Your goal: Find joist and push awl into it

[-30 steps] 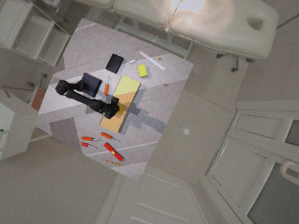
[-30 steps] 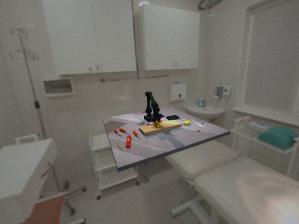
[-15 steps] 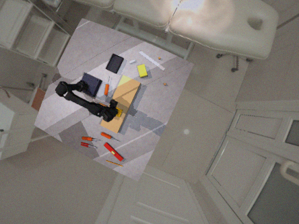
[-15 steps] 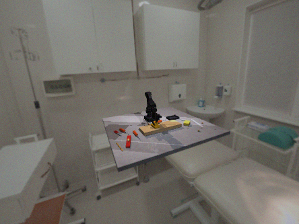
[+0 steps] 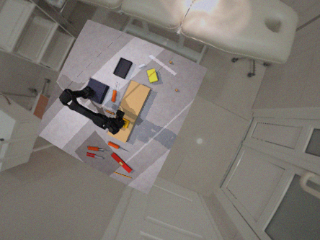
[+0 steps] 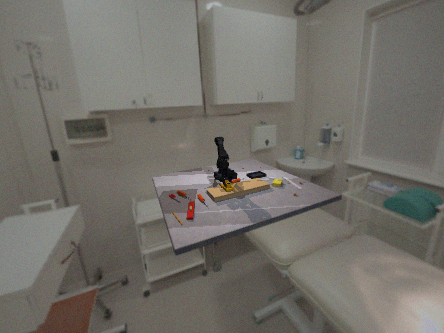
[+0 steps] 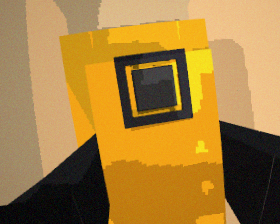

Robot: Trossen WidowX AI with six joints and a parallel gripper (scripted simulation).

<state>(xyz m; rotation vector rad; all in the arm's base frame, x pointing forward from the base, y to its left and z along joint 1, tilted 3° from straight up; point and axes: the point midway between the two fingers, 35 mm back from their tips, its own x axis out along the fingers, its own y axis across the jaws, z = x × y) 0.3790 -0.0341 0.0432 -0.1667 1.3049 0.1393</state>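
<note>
Right now the black tray is 38 cm to the left of my gripper tip, 30 cm behind it and 5 cm below it. Round my gripper tip: awl 19 cm behind, 6 cm below, 2 cm to the right; then red level 32 cm to the right, 20 cm ahead, 5 cm below; then yellow stud finder 2 cm above, 1 cm ahead.
</note>
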